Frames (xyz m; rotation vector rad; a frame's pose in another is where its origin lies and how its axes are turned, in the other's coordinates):
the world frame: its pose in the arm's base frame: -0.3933 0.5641 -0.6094 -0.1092 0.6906 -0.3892
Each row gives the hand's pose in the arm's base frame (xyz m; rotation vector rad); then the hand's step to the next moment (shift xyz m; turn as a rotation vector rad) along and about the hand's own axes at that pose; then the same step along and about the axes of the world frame.
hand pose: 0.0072 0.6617 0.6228 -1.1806 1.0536 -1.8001
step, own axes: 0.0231 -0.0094 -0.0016 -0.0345 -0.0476 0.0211
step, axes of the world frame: -0.0104 -0.0218 0.0064 -0.0219 0.0405 0.0422
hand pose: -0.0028 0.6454 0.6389 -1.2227 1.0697 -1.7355
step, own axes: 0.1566 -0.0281 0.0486 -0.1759 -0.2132 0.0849
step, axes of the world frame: 0.0030 -0.1495 0.0729 -0.1033 0.2019 0.1793
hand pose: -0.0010 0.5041 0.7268 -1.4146 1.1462 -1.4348
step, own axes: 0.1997 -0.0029 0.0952 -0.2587 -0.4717 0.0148
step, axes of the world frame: 0.1030 -0.1678 0.1009 -0.3357 0.2760 0.3174
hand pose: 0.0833 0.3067 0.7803 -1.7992 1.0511 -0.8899
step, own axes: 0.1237 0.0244 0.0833 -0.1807 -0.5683 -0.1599
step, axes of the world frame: 0.1367 -0.0424 0.0483 -0.4630 0.1199 0.3904
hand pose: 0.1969 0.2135 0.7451 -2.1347 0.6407 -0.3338
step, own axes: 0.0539 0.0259 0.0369 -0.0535 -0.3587 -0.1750
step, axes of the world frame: 0.0696 0.0093 0.0019 -0.2751 -0.0055 0.2941
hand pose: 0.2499 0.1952 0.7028 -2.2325 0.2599 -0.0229
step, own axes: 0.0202 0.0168 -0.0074 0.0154 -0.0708 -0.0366
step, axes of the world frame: 0.0248 -0.0110 0.0032 -0.0337 0.0008 0.0739
